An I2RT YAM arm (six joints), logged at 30 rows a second.
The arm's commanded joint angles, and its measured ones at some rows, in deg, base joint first. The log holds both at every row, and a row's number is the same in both.
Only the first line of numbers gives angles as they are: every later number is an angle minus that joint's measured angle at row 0.
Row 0, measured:
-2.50 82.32 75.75 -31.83 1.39 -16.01
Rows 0 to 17, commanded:
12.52 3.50 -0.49 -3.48 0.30 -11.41
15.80 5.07 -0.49 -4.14 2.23 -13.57
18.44 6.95 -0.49 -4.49 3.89 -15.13
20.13 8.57 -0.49 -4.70 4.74 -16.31
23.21 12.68 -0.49 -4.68 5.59 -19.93
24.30 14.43 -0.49 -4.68 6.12 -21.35
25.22 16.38 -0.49 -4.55 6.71 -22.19
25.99 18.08 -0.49 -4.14 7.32 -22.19
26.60 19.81 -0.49 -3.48 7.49 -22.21
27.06 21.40 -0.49 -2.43 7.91 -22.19
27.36 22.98 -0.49 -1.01 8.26 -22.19
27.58 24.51 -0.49 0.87 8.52 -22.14
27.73 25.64 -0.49 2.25 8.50 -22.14
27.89 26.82 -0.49 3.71 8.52 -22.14
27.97 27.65 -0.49 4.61 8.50 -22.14
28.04 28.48 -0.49 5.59 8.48 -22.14
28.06 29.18 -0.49 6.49 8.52 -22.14
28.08 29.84 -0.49 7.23 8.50 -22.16
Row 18, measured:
27.73 27.83 -0.22 5.35 7.06 -21.03
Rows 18 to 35, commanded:
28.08 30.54 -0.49 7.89 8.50 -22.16
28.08 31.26 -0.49 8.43 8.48 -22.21
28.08 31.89 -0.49 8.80 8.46 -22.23
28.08 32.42 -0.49 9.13 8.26 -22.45
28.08 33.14 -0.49 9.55 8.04 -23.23
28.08 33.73 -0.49 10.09 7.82 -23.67
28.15 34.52 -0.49 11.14 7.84 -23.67
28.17 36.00 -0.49 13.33 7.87 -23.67
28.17 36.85 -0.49 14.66 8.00 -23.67
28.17 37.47 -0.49 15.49 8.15 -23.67
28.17 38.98 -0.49 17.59 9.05 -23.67
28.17 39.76 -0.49 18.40 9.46 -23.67
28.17 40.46 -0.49 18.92 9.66 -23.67
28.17 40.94 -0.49 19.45 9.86 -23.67
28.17 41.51 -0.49 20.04 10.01 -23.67
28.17 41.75 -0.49 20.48 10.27 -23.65
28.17 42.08 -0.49 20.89 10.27 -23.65
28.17 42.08 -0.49 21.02 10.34 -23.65
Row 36, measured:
27.78 37.42 0.61 21.35 8.63 -22.84
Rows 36 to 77, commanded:
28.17 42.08 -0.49 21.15 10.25 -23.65
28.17 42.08 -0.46 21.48 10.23 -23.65
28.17 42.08 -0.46 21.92 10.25 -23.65
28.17 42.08 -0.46 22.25 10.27 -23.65
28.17 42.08 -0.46 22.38 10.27 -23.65
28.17 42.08 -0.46 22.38 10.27 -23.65
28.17 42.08 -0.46 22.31 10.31 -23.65
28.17 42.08 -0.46 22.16 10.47 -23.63
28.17 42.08 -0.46 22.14 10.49 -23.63
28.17 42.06 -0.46 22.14 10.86 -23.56
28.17 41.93 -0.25 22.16 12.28 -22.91
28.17 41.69 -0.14 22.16 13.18 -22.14
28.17 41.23 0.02 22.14 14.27 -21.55
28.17 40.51 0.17 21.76 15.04 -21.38
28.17 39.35 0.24 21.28 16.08 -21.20
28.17 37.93 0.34 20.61 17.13 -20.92
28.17 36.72 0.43 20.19 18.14 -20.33
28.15 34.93 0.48 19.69 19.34 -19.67
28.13 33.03 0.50 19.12 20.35 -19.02
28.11 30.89 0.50 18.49 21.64 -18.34
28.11 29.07 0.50 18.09 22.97 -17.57
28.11 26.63 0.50 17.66 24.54 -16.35
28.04 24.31 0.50 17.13 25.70 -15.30
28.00 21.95 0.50 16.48 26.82 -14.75
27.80 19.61 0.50 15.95 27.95 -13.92
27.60 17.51 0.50 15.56 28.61 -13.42
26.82 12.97 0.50 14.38 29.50 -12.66
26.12 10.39 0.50 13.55 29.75 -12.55
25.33 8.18 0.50 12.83 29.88 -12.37
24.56 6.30 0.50 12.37 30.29 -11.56
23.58 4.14 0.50 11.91 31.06 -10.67
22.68 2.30 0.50 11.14 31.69 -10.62
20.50 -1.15 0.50 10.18 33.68 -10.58
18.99 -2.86 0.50 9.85 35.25 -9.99
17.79 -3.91 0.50 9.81 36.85 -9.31
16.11 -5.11 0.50 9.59 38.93 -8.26
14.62 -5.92 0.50 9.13 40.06 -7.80
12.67 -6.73 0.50 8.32 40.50 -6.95
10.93 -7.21 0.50 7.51 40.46 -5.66
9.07 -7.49 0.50 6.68 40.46 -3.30
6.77 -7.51 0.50 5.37 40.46 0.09
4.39 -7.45 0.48 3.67 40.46 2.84
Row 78, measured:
9.64 -6.01 -0.16 5.39 36.13 -7.19
